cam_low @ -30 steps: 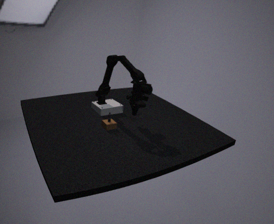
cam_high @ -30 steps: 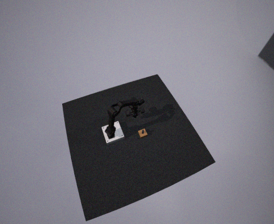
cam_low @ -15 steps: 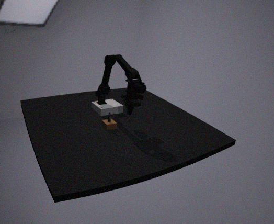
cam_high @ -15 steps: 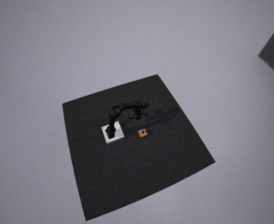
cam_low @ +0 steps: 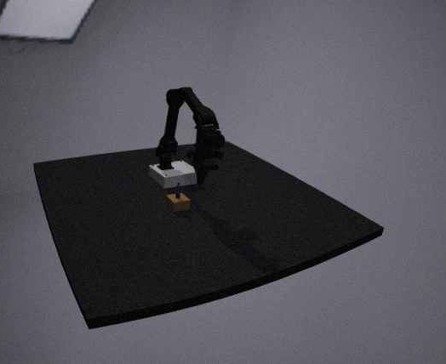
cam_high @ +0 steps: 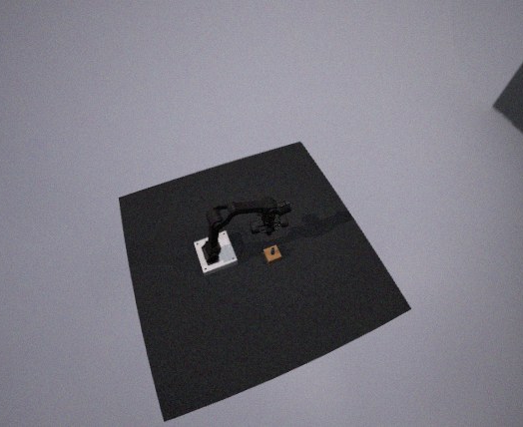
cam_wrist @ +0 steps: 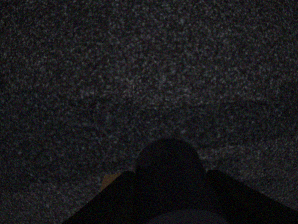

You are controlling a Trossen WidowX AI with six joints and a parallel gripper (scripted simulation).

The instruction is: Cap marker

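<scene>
Right now my gripper tip is 10 mm past the holder block, 90 mm to the left of it and 90 mm above it. Round my gripper tip: marker cap (10 mm above).
</scene>
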